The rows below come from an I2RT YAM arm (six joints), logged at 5 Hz.
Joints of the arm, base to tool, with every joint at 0 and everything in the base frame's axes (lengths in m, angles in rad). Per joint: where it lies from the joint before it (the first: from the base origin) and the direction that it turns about. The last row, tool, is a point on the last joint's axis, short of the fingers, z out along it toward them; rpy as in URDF.
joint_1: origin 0 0 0.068 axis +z
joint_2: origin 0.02 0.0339 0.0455 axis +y
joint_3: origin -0.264 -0.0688 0 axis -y
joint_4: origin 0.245 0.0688 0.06 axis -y
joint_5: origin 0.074 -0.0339 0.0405 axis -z
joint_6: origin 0.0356 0 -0.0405 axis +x
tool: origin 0 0 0 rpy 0 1.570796 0
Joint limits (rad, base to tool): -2.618..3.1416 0..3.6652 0..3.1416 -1.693..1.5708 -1.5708..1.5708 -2.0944..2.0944
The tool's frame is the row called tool.
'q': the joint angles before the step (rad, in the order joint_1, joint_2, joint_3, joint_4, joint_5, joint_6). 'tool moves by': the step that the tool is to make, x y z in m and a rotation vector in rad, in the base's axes. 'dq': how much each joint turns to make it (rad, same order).
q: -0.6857, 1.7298, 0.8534, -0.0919, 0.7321, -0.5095
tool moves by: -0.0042, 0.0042, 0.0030, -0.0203, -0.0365, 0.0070
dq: 0.0011, -0.0346, -0.0374, 0.0443, -0.0094, -0.0007
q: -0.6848, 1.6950, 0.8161, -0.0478, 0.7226, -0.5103
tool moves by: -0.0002, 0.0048, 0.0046, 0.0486, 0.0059, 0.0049
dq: 0.0093, -0.0180, 0.0198, -0.0930, -0.0253, 0.0307
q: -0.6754, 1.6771, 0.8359, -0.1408, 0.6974, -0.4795
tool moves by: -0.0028, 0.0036, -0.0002, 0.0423, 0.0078, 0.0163
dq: 0.0005, -0.0124, -0.0030, -0.0435, -0.0322, 0.0026
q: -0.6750, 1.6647, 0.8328, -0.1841, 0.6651, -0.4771
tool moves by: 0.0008, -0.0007, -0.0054, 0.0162, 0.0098, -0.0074
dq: -0.0003, 0.0214, 0.0048, -0.0086, -0.0019, 0.0120
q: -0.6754, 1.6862, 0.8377, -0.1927, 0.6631, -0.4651
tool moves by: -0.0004, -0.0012, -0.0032, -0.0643, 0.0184, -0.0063
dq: 0.0012, 0.0067, -0.0256, 0.0797, 0.0564, -0.0338
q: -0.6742, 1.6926, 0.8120, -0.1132, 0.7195, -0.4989
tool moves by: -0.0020, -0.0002, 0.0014, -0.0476, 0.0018, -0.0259
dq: -0.0007, -0.0082, -0.0151, 0.0355, 0.0459, -0.0005
